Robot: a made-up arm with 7 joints. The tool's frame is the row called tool.
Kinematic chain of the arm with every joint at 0, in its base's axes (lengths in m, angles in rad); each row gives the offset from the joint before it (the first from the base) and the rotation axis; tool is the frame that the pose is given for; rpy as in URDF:
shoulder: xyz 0 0 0 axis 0.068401 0.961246 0.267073
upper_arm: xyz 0 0.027 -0.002 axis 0.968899 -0.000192 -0.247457
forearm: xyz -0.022 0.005 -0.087 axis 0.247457 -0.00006 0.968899
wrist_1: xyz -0.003 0 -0.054 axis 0.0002 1 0.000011
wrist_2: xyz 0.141 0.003 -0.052 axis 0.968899 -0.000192 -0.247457
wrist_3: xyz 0.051 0 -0.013 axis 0.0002 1 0.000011
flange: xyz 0.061 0 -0.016 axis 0.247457 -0.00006 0.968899
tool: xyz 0 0 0 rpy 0 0.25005 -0.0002
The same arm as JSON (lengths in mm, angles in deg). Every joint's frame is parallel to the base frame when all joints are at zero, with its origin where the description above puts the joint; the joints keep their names.
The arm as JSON. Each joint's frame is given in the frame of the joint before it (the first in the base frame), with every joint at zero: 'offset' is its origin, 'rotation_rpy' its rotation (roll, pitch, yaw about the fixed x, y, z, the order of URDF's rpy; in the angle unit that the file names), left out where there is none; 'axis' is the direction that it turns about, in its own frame. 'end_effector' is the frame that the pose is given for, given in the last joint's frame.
{"length_unit": "mm", "angle_unit": "deg", "chain": [{"id": "shoulder", "offset": [0.0, 0.0, 0.0], "axis": [0.068403, 0.961235, 0.26711]}, {"id": "upper_arm", "offset": [0.0, 27.0, -2.0], "axis": [0.968889, -0.0002, -0.247497]}, {"id": "forearm", "offset": [-22.0, 5.0, -87.0], "axis": [0.247497, -0.0001, 0.968889]}, {"id": "wrist_1", "offset": [-3.0, 0.0, -54.0], "axis": [0.0002, 1.0, 0.0]}, {"id": "wrist_2", "offset": [141.0, 3.0, -52.0], "axis": [0.968889, -0.0002, -0.247497]}, {"id": "wrist_3", "offset": [51.0, 0.0, -13.0], "axis": [0.0002, 1.0, 0.0]}, {"id": "flange", "offset": [61.0, 0.0, -16.0], "axis": [0.247497, -0.0001, 0.968889]}], "end_effector": {"offset": [0.0, 0.0, 0.0], "rotation_rpy": [0.0, 14.33, -0.01]}}
